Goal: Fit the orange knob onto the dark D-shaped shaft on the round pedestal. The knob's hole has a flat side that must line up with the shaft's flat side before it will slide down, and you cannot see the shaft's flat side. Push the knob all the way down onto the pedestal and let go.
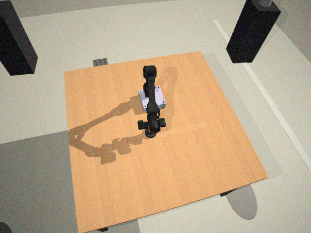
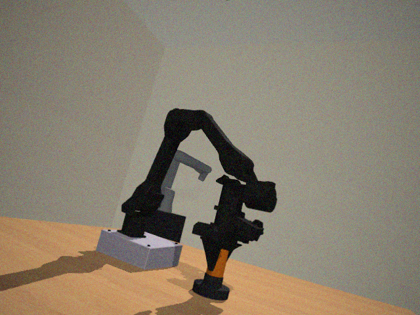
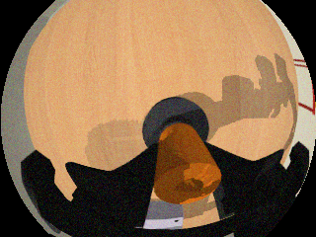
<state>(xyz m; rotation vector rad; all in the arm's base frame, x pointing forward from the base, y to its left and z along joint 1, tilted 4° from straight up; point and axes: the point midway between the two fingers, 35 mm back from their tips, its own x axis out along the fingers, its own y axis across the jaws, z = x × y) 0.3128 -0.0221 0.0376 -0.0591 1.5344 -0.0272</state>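
My gripper tip is 2 cm below the orange knob. From my gripper tip the other things lie so: dark round pedestal 2 cm below.
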